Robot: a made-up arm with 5 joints.
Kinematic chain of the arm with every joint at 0, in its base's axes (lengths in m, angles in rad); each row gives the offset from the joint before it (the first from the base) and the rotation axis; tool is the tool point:
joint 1: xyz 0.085 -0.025 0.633 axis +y
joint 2: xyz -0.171 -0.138 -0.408 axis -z
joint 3: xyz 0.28 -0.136 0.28 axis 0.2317 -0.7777 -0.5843
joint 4: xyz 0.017 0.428 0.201 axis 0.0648 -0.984 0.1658
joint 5: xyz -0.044 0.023 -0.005 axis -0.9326 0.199 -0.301
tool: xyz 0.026 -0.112 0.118
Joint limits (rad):
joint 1: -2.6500..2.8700
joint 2: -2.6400..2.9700
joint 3: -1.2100..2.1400
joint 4: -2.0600..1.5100
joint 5: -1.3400..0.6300
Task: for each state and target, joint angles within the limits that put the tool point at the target. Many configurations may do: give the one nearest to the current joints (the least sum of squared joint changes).
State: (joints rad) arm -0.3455 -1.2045 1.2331 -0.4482 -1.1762
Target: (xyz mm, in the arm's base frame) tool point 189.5 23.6 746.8
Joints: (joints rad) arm 0.1025 -0.3199 1.1773 -0.3403 -1.3400
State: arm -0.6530 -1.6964 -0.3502 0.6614 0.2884
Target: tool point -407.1 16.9 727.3
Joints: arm -0.1823 -1.7322 -0.3229 0.4653 0.4576
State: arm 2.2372 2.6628 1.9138 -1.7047 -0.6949
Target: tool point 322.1 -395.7 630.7
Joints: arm 2.5561 2.2356 1.7619 -1.7134 -1.2094
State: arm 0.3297 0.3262 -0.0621 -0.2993 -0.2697
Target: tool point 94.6 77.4 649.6
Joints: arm 0.1245 -0.2914 -0.5861 -0.8759 -1.1478
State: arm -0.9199 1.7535 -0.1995 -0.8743 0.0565
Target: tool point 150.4 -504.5 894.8
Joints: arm -0.4517 1.3376 0.1677 -0.9756 0.6300
